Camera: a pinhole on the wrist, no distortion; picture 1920 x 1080 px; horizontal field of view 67.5 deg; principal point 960.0 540.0 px. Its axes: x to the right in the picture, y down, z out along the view. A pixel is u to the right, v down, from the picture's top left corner.
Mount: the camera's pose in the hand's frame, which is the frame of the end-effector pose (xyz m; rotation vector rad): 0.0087 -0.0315 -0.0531 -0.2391 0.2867 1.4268
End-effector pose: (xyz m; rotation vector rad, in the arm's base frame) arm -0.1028 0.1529 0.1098 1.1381 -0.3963 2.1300
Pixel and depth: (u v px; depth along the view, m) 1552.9 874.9 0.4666
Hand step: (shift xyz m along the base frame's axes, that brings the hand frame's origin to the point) -0.0012 -0.4276 0.1571
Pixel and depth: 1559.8 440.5 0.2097
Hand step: -0.0281 -0.1292 0.1078
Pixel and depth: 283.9 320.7 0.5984
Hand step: 0.4073 -0.2114 0.4190
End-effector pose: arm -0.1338 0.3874 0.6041 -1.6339 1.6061 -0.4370
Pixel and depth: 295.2 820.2 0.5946
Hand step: 0.4692 0.2680 -0.2932
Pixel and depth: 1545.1 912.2 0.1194
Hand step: -0.0093 0.0284 -0.0663
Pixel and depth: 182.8 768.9 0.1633
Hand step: 0.1298 0.0497 -0.0361
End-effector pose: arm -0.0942 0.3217 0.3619 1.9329 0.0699 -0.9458
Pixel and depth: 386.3 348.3 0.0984
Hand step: -0.0307 -0.0273 -0.0545
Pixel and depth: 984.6 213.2 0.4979
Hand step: -0.0852 -0.4352 -0.1054
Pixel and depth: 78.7 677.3 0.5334
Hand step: -0.4276 -0.3304 -0.2182
